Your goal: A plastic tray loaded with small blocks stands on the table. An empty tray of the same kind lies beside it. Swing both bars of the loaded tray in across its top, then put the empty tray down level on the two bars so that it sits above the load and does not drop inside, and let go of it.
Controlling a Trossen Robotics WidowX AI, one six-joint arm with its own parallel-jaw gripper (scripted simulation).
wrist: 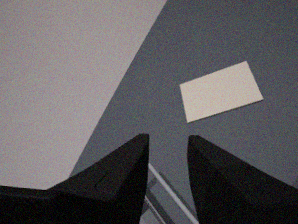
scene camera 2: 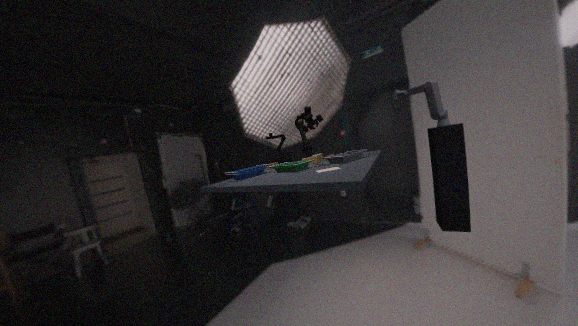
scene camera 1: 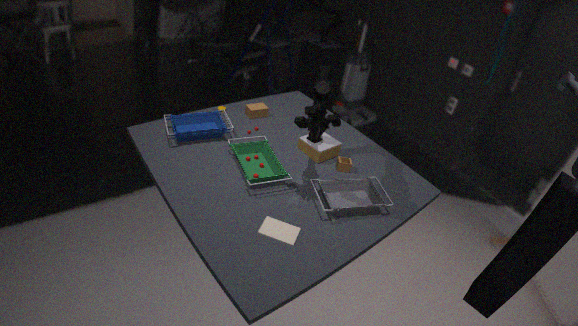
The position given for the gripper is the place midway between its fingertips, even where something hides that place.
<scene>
In view: the gripper [scene camera 1: 314, 140], a grey tray [scene camera 1: 352, 195] and a white card [scene camera 1: 276, 229].
The white card is seen too in the wrist view [wrist: 230, 88]. The gripper is seen too in the wrist view [wrist: 168, 144].
</scene>
